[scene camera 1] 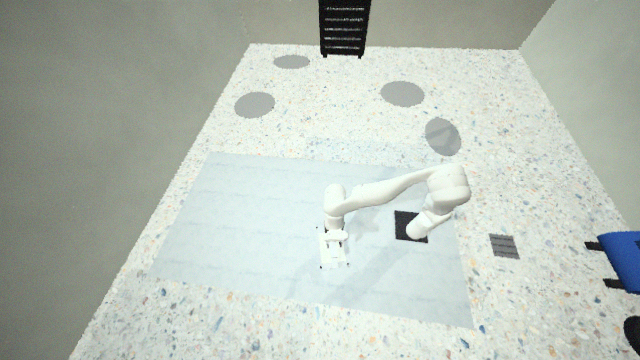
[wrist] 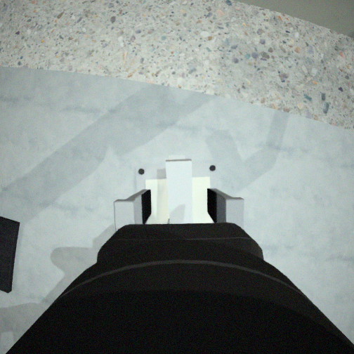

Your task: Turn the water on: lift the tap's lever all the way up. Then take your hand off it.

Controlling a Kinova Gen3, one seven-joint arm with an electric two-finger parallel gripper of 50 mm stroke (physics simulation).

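Seen in the pictures: gripper, fingertip midpoint: (scene camera 1: 334,245); arm's base, link origin: (scene camera 1: 414,231).
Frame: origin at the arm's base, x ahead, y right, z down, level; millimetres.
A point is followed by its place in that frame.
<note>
The tap has a pale base plate (scene camera 1: 325,259) @[x 449, y -270, z -2 mm] (wrist: 151,174) with dark round dots at its corners. A cream-coloured body (wrist: 202,200) sits on it. A white bar (scene camera 1: 335,251) @[x 402, y -251, z -176 mm] (wrist: 179,185), which looks like the tap's lever, stands over the body and points toward the wrist camera. Its exact tilt cannot be told from these views. My gripper (scene camera 1: 334,244) @[x 413, y -237, z -226 mm] (wrist: 178,200) is open, with one finger on each side of the bar and a visible gap on both sides. The bar's near end is hidden behind the dark gripper housing in the wrist view.
The tap and arm stand on a pale blue surface (scene camera 1: 225,215) @[x 1110, y -171, z 12 mm] (wrist: 65,115). A black square plate (scene camera 1: 403,226) @[x 60, y 12, z 0 mm] (wrist: 7,255) lies by the arm's base. Further off are a grey slotted plate (scene camera 1: 504,246), a blue object (scene camera 1: 622,260) and a black rack (scene camera 1: 323,50).
</note>
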